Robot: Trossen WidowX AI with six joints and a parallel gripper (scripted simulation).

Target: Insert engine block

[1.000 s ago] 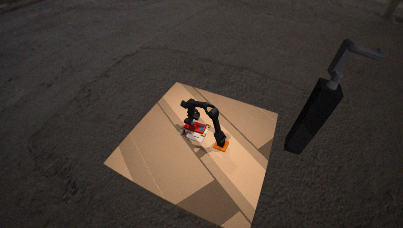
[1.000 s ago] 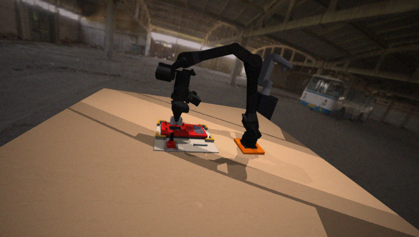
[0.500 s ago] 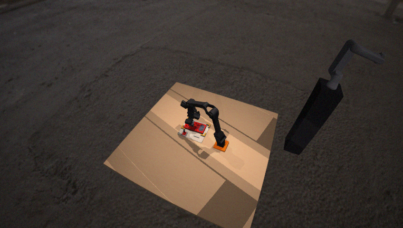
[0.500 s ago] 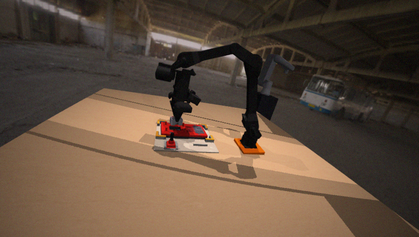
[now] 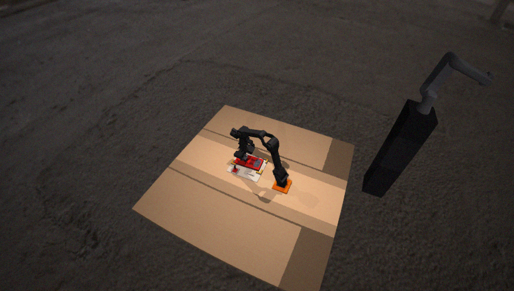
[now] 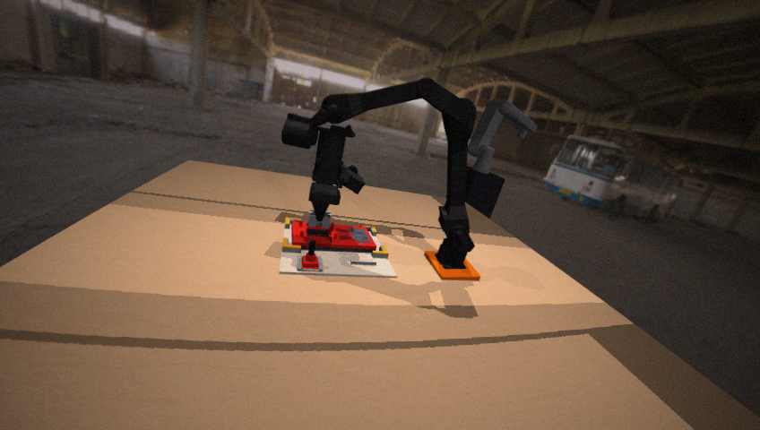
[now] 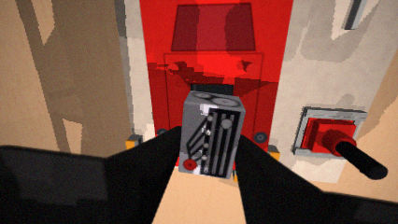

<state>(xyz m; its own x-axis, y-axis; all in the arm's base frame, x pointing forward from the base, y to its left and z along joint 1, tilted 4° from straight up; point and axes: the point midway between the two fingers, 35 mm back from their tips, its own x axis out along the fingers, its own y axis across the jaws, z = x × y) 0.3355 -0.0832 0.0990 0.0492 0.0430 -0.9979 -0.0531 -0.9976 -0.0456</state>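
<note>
Now: the engine block 1 cm below my gripper tip.
</note>
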